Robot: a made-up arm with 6 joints. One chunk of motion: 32 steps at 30 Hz.
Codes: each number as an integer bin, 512 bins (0 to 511) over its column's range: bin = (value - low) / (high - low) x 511, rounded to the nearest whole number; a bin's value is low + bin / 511 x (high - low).
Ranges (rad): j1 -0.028..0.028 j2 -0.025..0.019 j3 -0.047..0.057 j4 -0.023..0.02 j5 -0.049..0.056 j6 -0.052..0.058
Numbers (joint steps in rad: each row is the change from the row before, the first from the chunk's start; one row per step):
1: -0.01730 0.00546 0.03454 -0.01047 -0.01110 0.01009
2: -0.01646 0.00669 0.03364 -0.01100 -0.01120 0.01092
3: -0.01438 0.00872 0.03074 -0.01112 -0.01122 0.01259
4: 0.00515 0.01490 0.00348 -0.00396 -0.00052 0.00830
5: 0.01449 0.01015 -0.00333 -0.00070 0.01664 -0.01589
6: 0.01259 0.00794 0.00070 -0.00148 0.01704 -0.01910
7: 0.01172 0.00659 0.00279 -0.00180 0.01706 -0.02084
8: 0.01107 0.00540 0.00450 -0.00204 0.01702 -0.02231
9: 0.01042 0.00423 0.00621 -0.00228 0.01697 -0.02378
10: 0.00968 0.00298 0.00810 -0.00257 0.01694 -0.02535
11: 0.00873 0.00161 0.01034 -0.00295 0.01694 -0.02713
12: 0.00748 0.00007 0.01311 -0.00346 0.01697 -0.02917
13: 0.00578 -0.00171 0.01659 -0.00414 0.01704 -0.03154
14: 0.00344 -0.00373 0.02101 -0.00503 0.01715 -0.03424
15: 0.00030 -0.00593 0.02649 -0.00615 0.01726 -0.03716
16: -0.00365 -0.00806 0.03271 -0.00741 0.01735 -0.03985
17: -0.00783 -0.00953 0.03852 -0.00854 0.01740 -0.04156
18: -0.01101 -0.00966 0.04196 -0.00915 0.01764 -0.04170
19: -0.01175 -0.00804 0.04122 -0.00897 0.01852 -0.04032
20: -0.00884 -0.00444 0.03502 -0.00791 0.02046 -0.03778
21: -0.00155 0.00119 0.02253 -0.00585 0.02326 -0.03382
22: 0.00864 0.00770 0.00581 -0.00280 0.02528 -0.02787
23: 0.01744 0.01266 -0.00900 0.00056 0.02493 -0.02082
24: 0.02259 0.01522 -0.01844 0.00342 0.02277 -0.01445
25: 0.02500 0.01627 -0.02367 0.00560 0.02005 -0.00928
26: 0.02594 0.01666 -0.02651 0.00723 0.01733 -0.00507
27: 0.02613 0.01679 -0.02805 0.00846 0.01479 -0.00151
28: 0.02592 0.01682 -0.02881 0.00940 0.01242 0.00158
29: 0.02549 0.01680 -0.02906 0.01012 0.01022 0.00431
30: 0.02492 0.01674 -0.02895 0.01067 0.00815 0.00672
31: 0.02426 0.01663 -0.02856 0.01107 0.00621 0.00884
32: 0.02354 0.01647 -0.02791 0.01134 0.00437 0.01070
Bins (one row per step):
1: 98 354 401 149 184 288
2: 105 368 396 143 184 292
3: 124 392 382 141 184 300
4: 302 463 248 226 236 280
5: 388 408 215 265 319 168
6: 370 383 234 256 321 153
7: 362 367 245 252 321 145
8: 357 353 253 249 321 138
9: 351 339 261 246 321 131
10: 344 325 271 243 321 124
11: 335 309 282 238 321 116
12: 324 291 295 232 321 106
13: 308 270 312 224 321 95
14: 287 247 334 214 322 83
15: 258 221 361 200 322 69
16: 222 197 392 185 323 56
17: 184 180 420 172 323 48
18: 155 178 437 165 324 48
19: 148 197 433 167 329 54
20: 175 239 403 179 338 66
21: 241 304 342 204 352 84
22: 334 380 259 240 361 112
23: 415 437 187 280 360 145
24: 462 467 140 314 349 174
25: 484 479 115 340 336 198
26: 492 484 101 359 323 218
27: 494 485 93 374 310 235
28: 492 486 89 385 299 249
29: 488 485 88 394 288 262
30: 483 485 89 400 278 273
31: 477 483 91 405 269 283
32: 470 482 94 408 260 291

